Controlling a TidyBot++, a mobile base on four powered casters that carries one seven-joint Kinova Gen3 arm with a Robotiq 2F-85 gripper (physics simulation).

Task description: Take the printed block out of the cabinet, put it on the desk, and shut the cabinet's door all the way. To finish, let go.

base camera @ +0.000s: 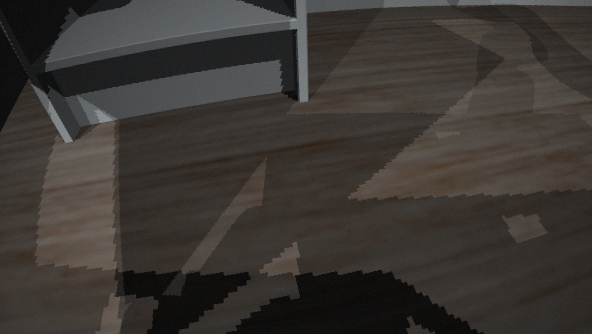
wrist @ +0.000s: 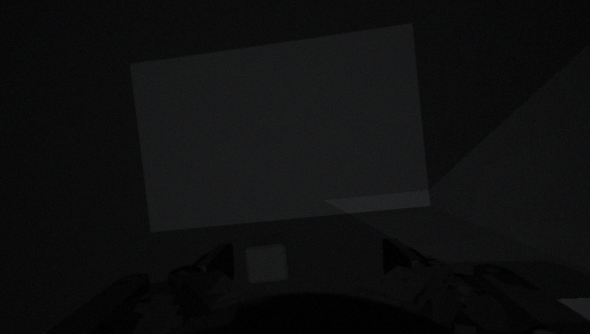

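There is a grey cabinet [base camera: 86, 69] that I can see.
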